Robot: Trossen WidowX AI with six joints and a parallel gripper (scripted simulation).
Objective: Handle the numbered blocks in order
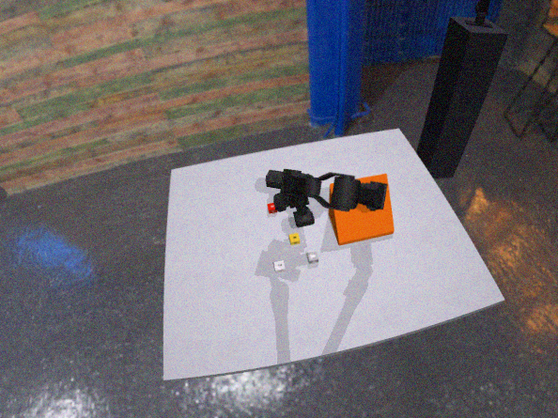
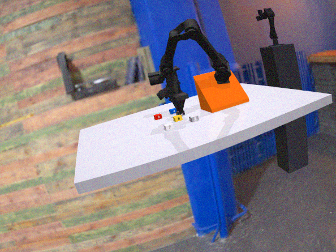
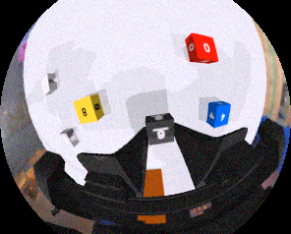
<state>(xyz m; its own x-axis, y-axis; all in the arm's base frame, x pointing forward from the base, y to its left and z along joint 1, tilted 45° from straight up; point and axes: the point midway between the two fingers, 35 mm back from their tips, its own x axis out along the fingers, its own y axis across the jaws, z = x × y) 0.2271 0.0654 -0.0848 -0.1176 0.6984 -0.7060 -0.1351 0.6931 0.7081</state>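
The white block is 90 mm ahead of my gripper tip and 200 mm to the left of it. From my gripper tip the other things lie so: blue block (20 mm ahead, 90 mm to the right); then yellow block (30 mm ahead, 90 mm to the left); then black block (right at my gripper tip).
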